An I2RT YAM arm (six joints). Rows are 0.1 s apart.
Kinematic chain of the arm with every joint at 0, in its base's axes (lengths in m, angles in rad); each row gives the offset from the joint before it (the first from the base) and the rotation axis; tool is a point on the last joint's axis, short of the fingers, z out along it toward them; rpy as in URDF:
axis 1: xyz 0 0 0.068 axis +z
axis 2: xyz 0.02 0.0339 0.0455 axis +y
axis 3: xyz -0.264 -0.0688 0 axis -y
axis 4: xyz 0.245 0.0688 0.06 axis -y
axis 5: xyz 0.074 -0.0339 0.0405 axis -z
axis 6: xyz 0.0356 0 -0.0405 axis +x
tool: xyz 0 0 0 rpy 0 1.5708 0
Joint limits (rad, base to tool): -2.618..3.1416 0..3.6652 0..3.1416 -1.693..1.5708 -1.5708..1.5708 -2.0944..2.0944
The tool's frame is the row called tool.
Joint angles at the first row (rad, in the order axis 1, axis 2, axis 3, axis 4, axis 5, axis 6):
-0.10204 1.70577 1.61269 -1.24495 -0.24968 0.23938
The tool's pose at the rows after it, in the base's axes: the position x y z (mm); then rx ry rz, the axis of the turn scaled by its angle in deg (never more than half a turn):
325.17, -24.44, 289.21, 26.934, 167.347, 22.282
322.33, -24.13, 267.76, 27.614, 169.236, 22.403
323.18, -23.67, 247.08, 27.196, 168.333, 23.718
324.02, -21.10, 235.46, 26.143, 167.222, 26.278
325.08, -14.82, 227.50, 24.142, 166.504, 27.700
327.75, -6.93, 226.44, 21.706, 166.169, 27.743
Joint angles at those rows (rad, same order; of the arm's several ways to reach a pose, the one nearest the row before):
-0.10204 1.70577 1.54861 -1.23693 -0.25005 0.23938
-0.10206 1.70575 1.46580 -1.18887 -0.25082 0.23935
-0.10204 1.70613 1.38264 -1.09044 -0.26646 0.23938
-0.09708 1.70617 1.33384 -1.02292 -0.29659 0.23938
-0.07917 1.70653 1.30026 -0.97105 -0.31224 0.23936
-0.05435 1.71036 1.29912 -0.95082 -0.31071 0.23824

